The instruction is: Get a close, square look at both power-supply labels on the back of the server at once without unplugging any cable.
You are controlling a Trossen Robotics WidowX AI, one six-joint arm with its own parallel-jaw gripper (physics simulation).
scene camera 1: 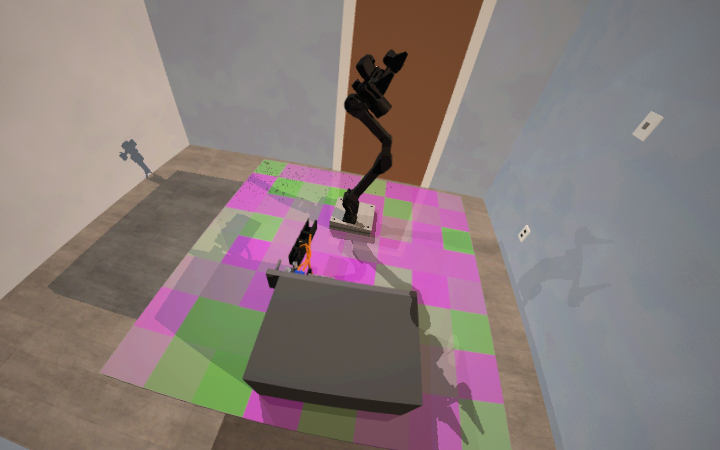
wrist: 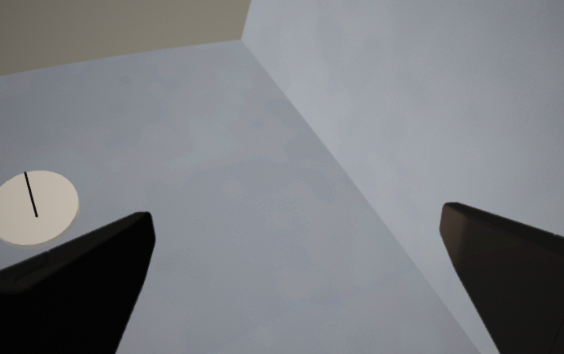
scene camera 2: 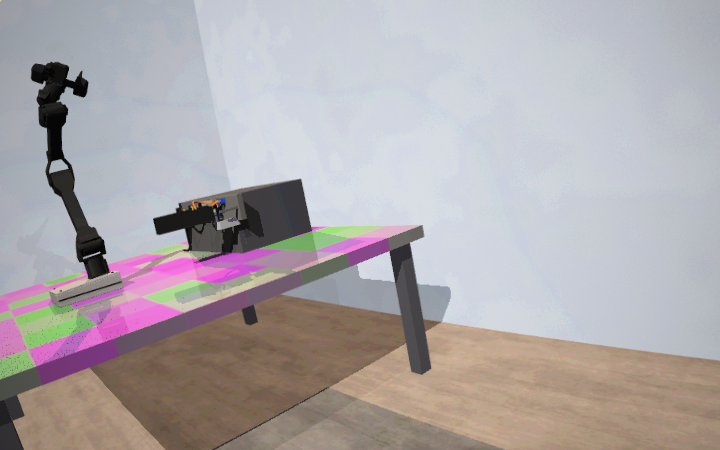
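Seen in the pictures: gripper, fingertip midpoint: (scene camera 1: 400, 62) (wrist: 298, 222) (scene camera 2: 69, 67); arm's base, link origin: (scene camera 1: 349, 218) (scene camera 2: 98, 275).
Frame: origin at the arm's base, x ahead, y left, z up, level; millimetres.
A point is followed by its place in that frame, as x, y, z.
The server, a dark grey box (scene camera 1: 339, 339) {636, 81, 159} (scene camera 2: 277, 212) {644, -136, 57}, lies on the table. A black hinged cable arm (scene camera 1: 300, 245) {329, -131, 133} (scene camera 2: 180, 220) {271, -150, 117} sticks out from its back, at one side, toward the robot's base. Orange cables (scene camera 1: 306, 253) {357, -100, 130} run along it to the server's back. The power-supply labels cannot be made out in any view. The robot arm (scene camera 1: 386, 145) {-4, 101, 411} (scene camera 2: 63, 183) {-26, 73, 320} stands tall behind the server, with its gripper high above the table and away from the server. My gripper (wrist: 298, 222) {74, 91, 708} is open and empty. In the wrist view the server does not show between the fingers.
The robot's pale base plate (scene camera 1: 352, 227) {47, 23, -9} (scene camera 2: 87, 289) {-60, -91, -19} is on the pink and green checked table (scene camera 1: 223, 339) {657, -307, -48} (scene camera 2: 329, 241) {644, -420, -48}. A brown door (scene camera 1: 419, 106) stands behind the arm. The wrist view shows walls, ceiling and a pale disc (wrist: 50, 207) with a black line.
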